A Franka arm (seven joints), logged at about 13 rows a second.
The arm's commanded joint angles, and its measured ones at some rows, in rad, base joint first. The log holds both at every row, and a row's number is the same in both.
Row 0, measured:
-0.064, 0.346, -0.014, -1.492, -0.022, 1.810, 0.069
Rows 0 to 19, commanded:
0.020, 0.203, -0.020, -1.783, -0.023, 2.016, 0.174
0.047, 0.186, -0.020, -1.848, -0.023, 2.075, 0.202
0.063, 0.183, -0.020, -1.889, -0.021, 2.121, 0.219
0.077, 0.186, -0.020, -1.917, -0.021, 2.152, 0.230
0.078, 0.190, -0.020, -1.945, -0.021, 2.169, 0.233
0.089, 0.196, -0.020, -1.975, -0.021, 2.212, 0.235
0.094, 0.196, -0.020, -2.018, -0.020, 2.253, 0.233
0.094, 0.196, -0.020, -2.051, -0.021, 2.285, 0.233
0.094, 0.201, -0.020, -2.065, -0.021, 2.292, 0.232
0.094, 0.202, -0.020, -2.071, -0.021, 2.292, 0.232
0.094, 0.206, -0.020, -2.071, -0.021, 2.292, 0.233
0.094, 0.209, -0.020, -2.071, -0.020, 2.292, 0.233
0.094, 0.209, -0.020, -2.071, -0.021, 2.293, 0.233
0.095, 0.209, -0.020, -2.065, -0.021, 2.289, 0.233
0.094, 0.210, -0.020, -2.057, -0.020, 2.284, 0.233
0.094, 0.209, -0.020, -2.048, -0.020, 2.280, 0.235
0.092, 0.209, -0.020, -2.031, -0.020, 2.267, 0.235
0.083, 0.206, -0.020, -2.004, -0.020, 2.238, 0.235
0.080, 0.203, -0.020, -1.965, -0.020, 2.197, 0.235
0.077, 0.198, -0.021, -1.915, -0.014, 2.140, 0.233
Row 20, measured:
0.083, 0.224, -0.021, -1.982, -0.022, 2.236, 0.222
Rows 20 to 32, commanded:
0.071, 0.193, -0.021, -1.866, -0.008, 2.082, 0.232
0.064, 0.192, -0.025, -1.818, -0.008, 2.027, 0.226
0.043, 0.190, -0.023, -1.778, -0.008, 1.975, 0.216
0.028, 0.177, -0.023, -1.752, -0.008, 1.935, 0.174
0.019, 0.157, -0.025, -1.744, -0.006, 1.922, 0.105
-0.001, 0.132, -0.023, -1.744, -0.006, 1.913, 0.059
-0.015, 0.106, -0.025, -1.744, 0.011, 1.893, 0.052
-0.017, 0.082, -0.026, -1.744, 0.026, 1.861, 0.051
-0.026, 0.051, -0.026, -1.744, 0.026, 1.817, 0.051
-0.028, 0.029, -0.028, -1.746, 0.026, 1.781, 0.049
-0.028, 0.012, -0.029, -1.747, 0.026, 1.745, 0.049
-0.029, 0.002, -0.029, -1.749, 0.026, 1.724, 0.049
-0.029, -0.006, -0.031, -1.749, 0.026, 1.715, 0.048
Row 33, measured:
-0.021, 0.021, -0.034, -1.734, 0.009, 1.746, 0.063
